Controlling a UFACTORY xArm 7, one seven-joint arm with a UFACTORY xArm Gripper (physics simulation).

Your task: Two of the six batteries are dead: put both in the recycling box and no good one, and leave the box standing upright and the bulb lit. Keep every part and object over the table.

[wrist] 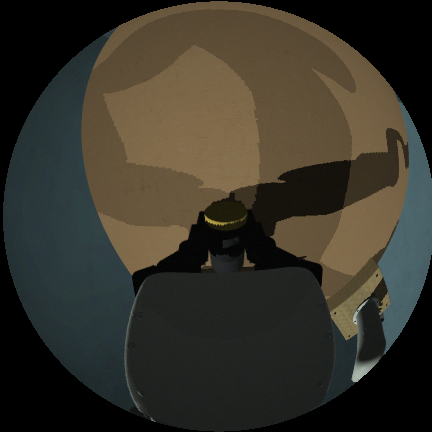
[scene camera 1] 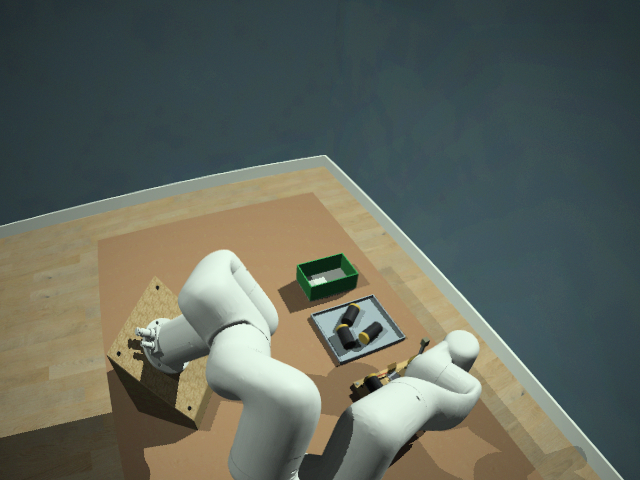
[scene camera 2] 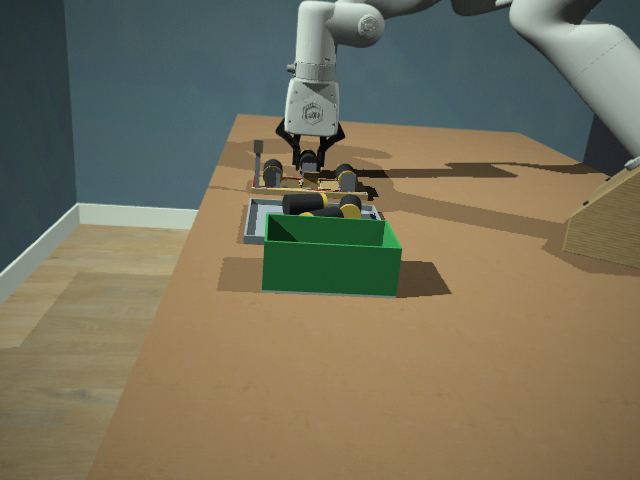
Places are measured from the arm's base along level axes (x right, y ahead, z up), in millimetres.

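Pixels of known places: gripper, fingertip midpoint: (wrist: 225, 222); arm's base, origin of the base link: (wrist: 365, 310) (scene camera 1: 166, 346).
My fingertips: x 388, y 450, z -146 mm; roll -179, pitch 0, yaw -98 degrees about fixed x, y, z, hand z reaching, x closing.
For each thing: its top centre in the pictures, then the offset to it from my fingertips. "spot": a spot on its surface instead.
- black battery, middle of its top: (wrist: 227, 253) (scene camera 2: 309, 152) dx -7, dy +1, dz +36 mm
- grey tray, middle of its top: (scene camera 2: 315, 218) (scene camera 1: 358, 325) dx -328, dy +46, dz +4 mm
- green box, middle of its top: (scene camera 2: 330, 230) (scene camera 1: 327, 269) dx -518, dy +68, dz +52 mm
- lever, surface spot: (scene camera 2: 258, 147) (scene camera 1: 423, 340) spot: dx -158, dy +116, dz +72 mm
My gripper (scene camera 2: 309, 164) (wrist: 225, 222) is shut on a black battery (scene camera 2: 308, 156) (wrist: 226, 210) with a yellow end, low behind or over the middle of the tan circuit board (scene camera 2: 310, 193) (scene camera 1: 356, 388); its exact contact is hidden. Two batteries stand on the board, one left (scene camera 2: 272, 171) and one right (scene camera 2: 345, 174) in scene camera 2. Three batteries (scene camera 1: 351, 314) (scene camera 1: 345, 336) (scene camera 1: 370, 333) lie in the grey tray (scene camera 1: 381, 310) (scene camera 2: 253, 239). The green box (scene camera 1: 333, 289) (scene camera 2: 330, 268) stands upright; no battery shows inside. I cannot make out the bulb or whether it is lit.
A lever (scene camera 1: 424, 342) (scene camera 2: 258, 147) rises at the board's end near the table edge. The tray lies between board and box. The arm's wooden mounting block (scene camera 1: 142, 310) (scene camera 2: 602, 222) (wrist: 350, 310) stands on the other side of the table. The arm hides part of the board in scene camera 1.
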